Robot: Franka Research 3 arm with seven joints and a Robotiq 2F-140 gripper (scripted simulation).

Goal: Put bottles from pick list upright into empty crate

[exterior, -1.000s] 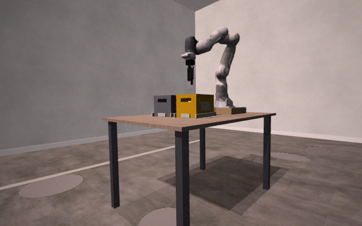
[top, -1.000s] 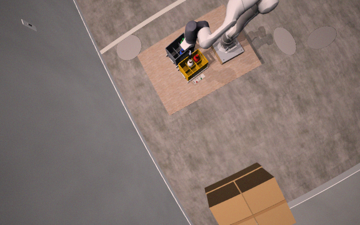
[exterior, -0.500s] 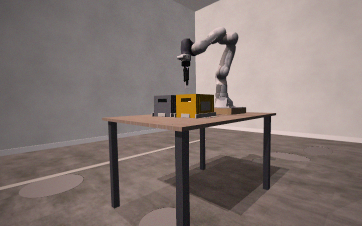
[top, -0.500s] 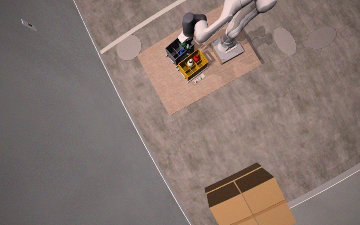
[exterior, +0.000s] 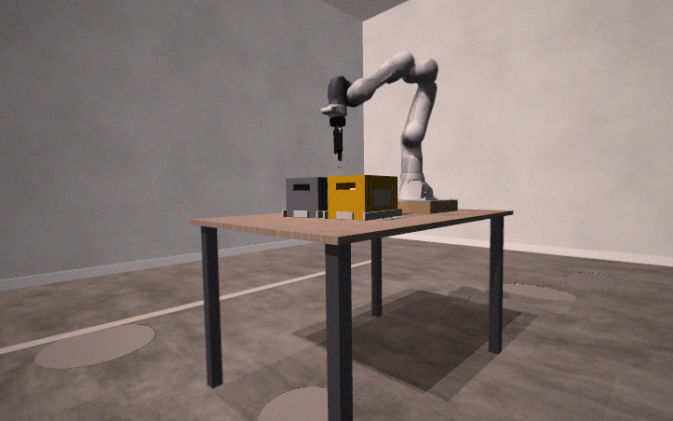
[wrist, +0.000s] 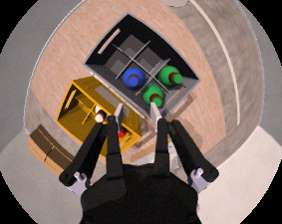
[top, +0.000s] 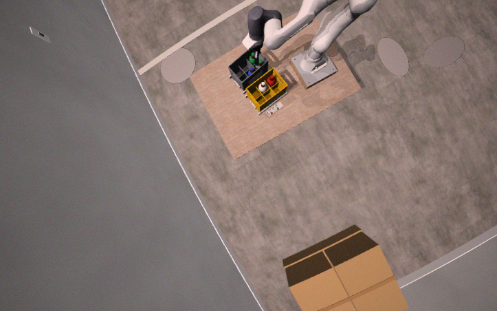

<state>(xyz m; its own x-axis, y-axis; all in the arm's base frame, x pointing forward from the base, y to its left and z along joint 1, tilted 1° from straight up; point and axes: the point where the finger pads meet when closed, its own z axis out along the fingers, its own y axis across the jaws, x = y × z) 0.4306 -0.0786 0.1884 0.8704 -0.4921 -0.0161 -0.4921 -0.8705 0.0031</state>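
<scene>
The grey crate lies 60 mm ahead of my hand, 60 mm to the right of it and 170 mm below it. Also, from my hand: blue bottle 50 mm ahead, 20 mm to the right, 170 mm below; red bottle 70 mm behind, 110 mm to the left, 170 mm below; white bottle 10 mm ahead, 130 mm to the left, 170 mm below.
</scene>
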